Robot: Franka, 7 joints.
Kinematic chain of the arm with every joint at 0, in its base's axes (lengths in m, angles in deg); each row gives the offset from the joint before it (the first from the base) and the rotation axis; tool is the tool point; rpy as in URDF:
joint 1: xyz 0 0 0.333 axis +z
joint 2: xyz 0 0 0 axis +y
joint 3: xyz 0 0 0.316 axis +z
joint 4: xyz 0.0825 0 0 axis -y
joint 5: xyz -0.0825 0 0.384 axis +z
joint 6: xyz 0 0 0 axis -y
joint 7: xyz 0.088 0 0 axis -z
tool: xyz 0 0 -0.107 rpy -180 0 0
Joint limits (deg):
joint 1: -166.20..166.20
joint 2: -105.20..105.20
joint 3: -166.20..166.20
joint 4: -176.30..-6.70
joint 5: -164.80..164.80
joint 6: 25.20..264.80
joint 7: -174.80..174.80
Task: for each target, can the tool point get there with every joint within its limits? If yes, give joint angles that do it. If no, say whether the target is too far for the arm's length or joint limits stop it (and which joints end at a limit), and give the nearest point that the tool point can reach.
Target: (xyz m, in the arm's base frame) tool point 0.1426 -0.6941 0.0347
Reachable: yes | joints -67.54 74.58 -5.54 -74.59 48.66 197.50 140.16
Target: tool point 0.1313 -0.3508 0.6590
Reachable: yes | joints 53.62 58.21 -136.66 -134.96 113.95 157.04 -18.09
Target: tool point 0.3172 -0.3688 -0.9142
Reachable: no: too far | nearest point 0.2485 -0.2889 -0.3517 | short by 0.572 m
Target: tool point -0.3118 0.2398 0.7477
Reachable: yes | joints 92.41 -23.79 27.48 -91.94 37.98 61.89 -2.34
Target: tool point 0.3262 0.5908 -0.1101
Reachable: yes | joints 42.52 88.52 26.30 -61.70 129.84 146.43 36.66
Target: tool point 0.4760 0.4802 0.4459
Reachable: yes | joints 11.57 80.61 72.25 -53.39 -105.14 236.68 -12.51
